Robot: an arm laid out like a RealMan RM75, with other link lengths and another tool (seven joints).
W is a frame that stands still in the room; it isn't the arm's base.
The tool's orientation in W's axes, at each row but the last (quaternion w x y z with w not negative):
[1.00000 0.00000 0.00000 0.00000]
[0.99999 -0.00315 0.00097 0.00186]
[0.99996 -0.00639 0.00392 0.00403]
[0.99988 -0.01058 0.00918 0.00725]
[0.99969 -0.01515 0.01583 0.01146]
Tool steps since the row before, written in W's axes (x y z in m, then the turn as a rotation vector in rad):
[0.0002 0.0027 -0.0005 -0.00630 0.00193 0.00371]
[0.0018 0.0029 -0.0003 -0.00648 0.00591 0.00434]
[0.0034 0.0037 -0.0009 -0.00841 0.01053 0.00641]
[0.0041 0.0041 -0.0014 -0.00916 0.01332 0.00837]
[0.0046 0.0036 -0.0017 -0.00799 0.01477 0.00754]
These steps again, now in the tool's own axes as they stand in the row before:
[0.0002 0.0027 -0.0005 -0.00630 0.00193 0.00371]
[0.0018 0.0029 -0.0003 -0.00647 0.00591 0.00436]
[0.0034 0.0037 -0.0008 -0.00838 0.01052 0.00648]
[0.0042 0.0041 -0.0012 -0.00912 0.01327 0.00848]
[0.0047 0.0035 -0.0014 -0.00789 0.01472 0.00774]

